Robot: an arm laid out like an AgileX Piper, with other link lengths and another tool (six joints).
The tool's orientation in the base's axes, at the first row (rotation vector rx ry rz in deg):
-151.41, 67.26, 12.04
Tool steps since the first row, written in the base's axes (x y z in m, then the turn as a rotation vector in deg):
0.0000, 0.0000, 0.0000, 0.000, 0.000, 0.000
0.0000, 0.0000, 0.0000, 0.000, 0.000, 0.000
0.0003, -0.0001, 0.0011, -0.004, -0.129, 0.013
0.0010, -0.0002, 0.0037, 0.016, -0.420, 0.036
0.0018, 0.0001, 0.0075, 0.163, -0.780, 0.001
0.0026, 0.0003, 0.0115, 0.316, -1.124, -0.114
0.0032, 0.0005, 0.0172, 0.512, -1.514, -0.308
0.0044, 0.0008, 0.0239, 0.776, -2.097, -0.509
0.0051, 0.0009, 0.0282, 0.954, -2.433, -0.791
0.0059, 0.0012, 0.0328, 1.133, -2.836, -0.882
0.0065, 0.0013, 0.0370, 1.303, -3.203, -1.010
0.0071, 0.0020, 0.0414, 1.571, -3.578, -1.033
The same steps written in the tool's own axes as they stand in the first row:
0.0000, 0.0000, 0.0000, 0.000, 0.000, 0.000
0.0000, 0.0000, 0.0000, 0.000, 0.000, 0.000
0.0000, -0.0003, -0.0011, 0.086, 0.084, -0.048
0.0000, -0.0012, -0.0036, 0.301, 0.254, -0.151
-0.0006, -0.0026, -0.0072, 0.662, 0.384, -0.222
-0.0011, -0.0040, -0.0110, 1.035, 0.511, -0.212
-0.0021, -0.0055, -0.0165, 1.486, 0.649, -0.140
-0.0031, -0.0076, -0.0229, 2.122, 0.862, -0.117
-0.0037, -0.0089, -0.0270, 2.543, 0.993, 0.055
-0.0044, -0.0104, -0.0314, 2.969, 1.135, 0.025
-0.0050, -0.0116, -0.0354, 3.372, 1.267, 0.041
-0.0061, -0.0132, -0.0394, 3.822, 1.314, -0.049

